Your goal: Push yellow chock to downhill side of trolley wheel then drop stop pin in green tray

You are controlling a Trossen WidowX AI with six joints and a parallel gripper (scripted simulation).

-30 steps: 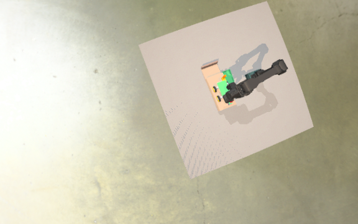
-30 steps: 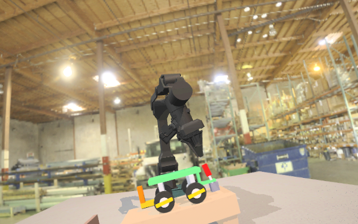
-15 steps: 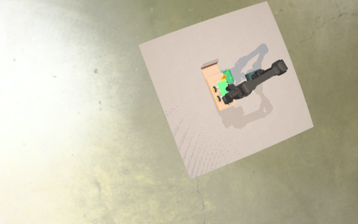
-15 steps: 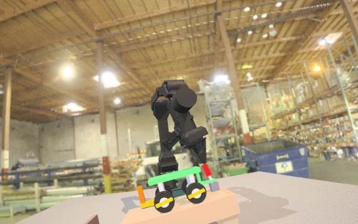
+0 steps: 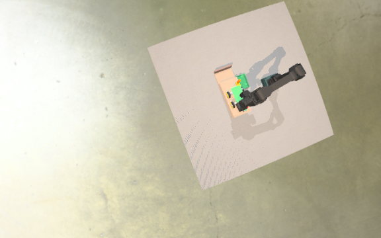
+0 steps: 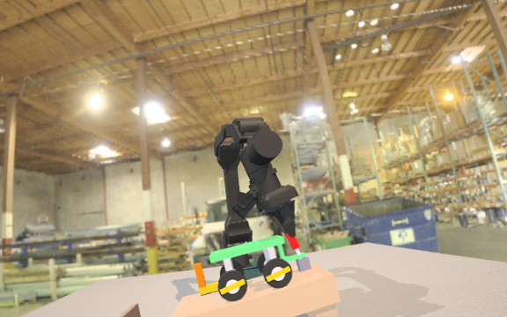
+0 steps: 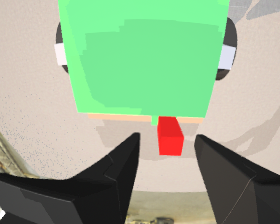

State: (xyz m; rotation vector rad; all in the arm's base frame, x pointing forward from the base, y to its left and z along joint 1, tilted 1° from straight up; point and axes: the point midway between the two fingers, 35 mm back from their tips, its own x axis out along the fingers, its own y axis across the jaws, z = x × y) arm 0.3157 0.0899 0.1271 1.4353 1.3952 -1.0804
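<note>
My gripper tip is 3 cm above the stop pin and 1 cm to the right of it. The rest, counted from my gripper tip: peach ramp: 11 cm below, 10 cm to the right, 2 cm ahead; then green tray: 19 cm to the right, 17 cm below, 11 cm behind.
</note>
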